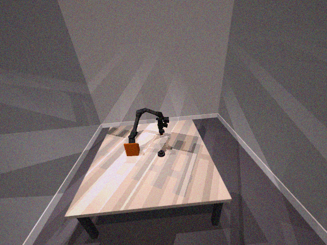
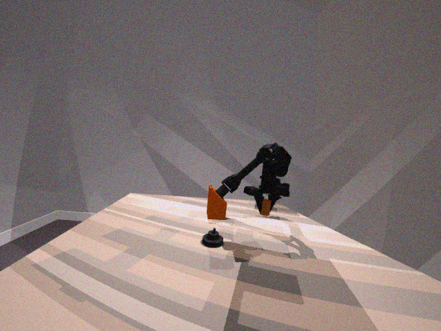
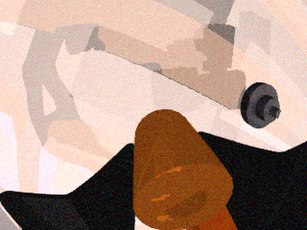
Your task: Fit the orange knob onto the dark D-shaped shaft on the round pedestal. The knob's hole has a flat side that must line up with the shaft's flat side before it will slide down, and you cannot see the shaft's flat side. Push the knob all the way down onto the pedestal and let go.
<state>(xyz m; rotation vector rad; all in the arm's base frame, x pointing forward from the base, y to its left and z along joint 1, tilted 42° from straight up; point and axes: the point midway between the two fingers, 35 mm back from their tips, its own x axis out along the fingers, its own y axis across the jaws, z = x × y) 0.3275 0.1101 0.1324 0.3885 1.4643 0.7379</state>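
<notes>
Now: the pedestal 200 mm to the right of my gripper tip and 110 mm below it. The rest, counted from my gripper tip: orange knob (20 mm above).
</notes>
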